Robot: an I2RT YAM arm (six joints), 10 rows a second.
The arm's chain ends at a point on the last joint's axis. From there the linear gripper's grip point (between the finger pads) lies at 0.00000 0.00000 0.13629 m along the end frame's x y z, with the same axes.
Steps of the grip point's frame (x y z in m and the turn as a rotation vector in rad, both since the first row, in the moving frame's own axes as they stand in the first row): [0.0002 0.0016 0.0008 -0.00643 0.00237 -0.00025]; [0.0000 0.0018 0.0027 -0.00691 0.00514 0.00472]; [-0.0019 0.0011 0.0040 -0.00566 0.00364 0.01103]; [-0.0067 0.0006 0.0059 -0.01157 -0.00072 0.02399]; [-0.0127 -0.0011 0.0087 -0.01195 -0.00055 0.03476]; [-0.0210 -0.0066 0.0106 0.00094 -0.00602 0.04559]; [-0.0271 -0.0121 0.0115 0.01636 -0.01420 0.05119]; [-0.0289 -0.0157 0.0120 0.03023 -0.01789 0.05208]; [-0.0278 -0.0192 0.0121 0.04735 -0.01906 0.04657]
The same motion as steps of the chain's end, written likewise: [-0.0001 0.0007 0.0008 -0.00643 0.00237 -0.00025]; [-0.0007 0.0009 0.0027 -0.00691 0.00514 0.00472]; [-0.0024 0.0003 0.0040 -0.00566 0.00364 0.01103]; [-0.0066 -0.0010 0.0059 -0.01157 -0.00072 0.02399]; [-0.0126 -0.0027 0.0087 -0.01195 -0.00055 0.03476]; [-0.0202 -0.0065 0.0106 0.00094 -0.00602 0.04559]; [-0.0252 -0.0098 0.0115 0.01636 -0.01420 0.05119]; [-0.0266 -0.0115 0.0121 0.03023 -0.01789 0.05208]; [-0.0254 -0.0127 0.0123 0.04735 -0.01906 0.04657]
